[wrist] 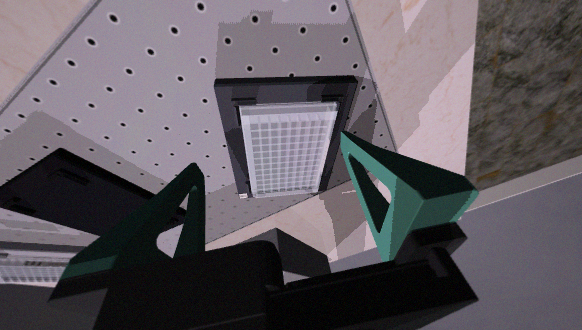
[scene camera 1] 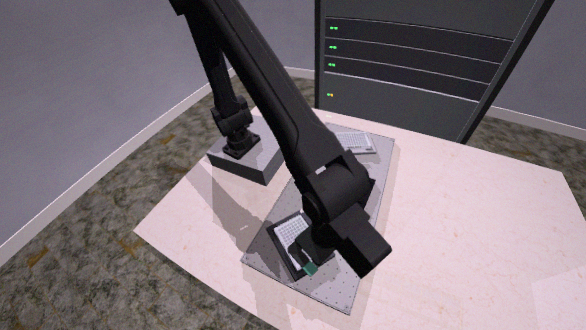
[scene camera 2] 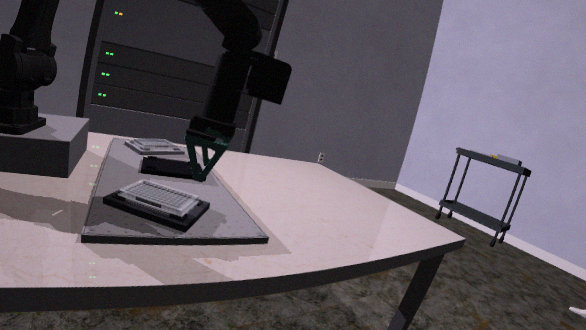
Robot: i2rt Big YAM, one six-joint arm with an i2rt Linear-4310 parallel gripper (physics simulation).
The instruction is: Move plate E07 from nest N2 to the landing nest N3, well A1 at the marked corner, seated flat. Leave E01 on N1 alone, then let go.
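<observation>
A clear-lidded plate (scene camera 1: 291, 232) (scene camera 2: 160, 196) (wrist: 290, 150) lies on a dark nest (scene camera 1: 289, 260) (scene camera 2: 189, 222) (wrist: 280, 91) at the near end of the board; a small white mark shows at one nest corner in the wrist view. A black nest (scene camera 2: 165, 166) (wrist: 80, 195) in the middle is empty. A second plate (scene camera 1: 356, 142) (scene camera 2: 156, 144) (wrist: 30, 272) lies on a light nest at the far end. Labels are unreadable. My gripper (scene camera 1: 310, 268) (scene camera 2: 200, 176) (wrist: 270, 153) is open and empty, tilted above the board, its fingers pointing toward the near plate, apart from it.
The perforated board (scene camera 1: 340, 290) (scene camera 2: 235, 225) (wrist: 125, 50) carries the nests. My arm's grey base block (scene camera 1: 235, 167) (scene camera 2: 30, 155) stands beside it. A dark server rack (scene camera 1: 390, 100) stands behind the table. A cart (scene camera 2: 480, 157) stands at the right by the wall.
</observation>
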